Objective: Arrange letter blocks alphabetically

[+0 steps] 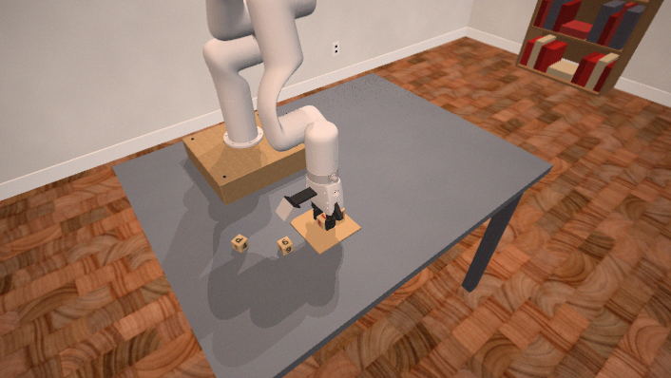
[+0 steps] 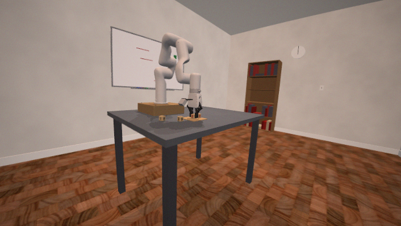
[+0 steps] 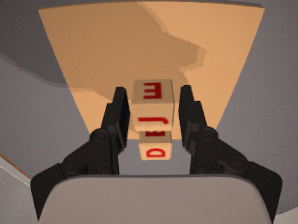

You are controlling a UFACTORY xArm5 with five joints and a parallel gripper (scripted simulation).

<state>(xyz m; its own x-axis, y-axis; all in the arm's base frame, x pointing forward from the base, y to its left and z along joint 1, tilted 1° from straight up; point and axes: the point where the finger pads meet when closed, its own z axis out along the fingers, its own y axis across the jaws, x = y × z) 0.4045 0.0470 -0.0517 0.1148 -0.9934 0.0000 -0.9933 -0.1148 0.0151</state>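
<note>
Right now the tan mat is 30 mm below my hand. The rest, counted from my hand: wooden block: 50 mm to the left, 10 mm below, 10 mm behind.
</note>
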